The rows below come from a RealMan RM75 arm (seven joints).
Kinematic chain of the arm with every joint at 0, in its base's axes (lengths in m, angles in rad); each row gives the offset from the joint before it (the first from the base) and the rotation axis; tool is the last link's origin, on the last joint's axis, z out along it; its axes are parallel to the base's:
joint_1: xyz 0 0 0.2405 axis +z
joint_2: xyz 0 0 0 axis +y
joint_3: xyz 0 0 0.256 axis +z
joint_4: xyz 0 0 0 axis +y
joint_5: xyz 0 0 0.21 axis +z
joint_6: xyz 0 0 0 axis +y
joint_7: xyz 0 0 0.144 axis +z
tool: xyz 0 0 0
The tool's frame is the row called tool.
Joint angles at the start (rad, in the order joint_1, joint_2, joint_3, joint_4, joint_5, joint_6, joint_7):
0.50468 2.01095 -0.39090 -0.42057 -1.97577 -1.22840 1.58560
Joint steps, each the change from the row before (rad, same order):
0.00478 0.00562 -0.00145 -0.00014 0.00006 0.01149 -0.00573
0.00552 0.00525 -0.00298 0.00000 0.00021 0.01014 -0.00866
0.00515 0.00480 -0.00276 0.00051 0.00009 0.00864 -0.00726
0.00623 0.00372 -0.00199 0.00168 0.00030 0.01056 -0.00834
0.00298 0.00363 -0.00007 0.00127 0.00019 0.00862 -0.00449
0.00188 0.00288 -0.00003 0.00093 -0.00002 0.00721 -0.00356
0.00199 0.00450 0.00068 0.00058 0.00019 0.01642 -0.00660
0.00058 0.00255 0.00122 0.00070 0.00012 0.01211 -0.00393
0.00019 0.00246 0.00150 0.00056 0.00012 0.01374 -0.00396
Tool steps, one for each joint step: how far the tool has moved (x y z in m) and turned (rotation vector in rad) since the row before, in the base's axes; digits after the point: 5 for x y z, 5 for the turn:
-0.00131 0.00168 -0.00245 0.00181 -0.00644 0.00090
-0.00178 0.00183 -0.00252 0.00078 -0.00864 0.00519
-0.00176 0.00159 -0.00246 -0.00008 -0.00680 0.00474
-0.00166 0.00206 -0.00207 0.00144 -0.00833 0.00442
-0.00065 0.00093 -0.00176 0.00167 -0.00403 -0.00069
-0.00029 0.00059 -0.00138 0.00138 -0.00357 -0.00127
0.00058 0.00100 -0.00168 0.00554 -0.00945 -0.00602
0.00094 0.00049 -0.00086 0.00462 -0.00647 -0.00639
0.00133 0.00046 -0.00069 0.00553 -0.00749 -0.00805

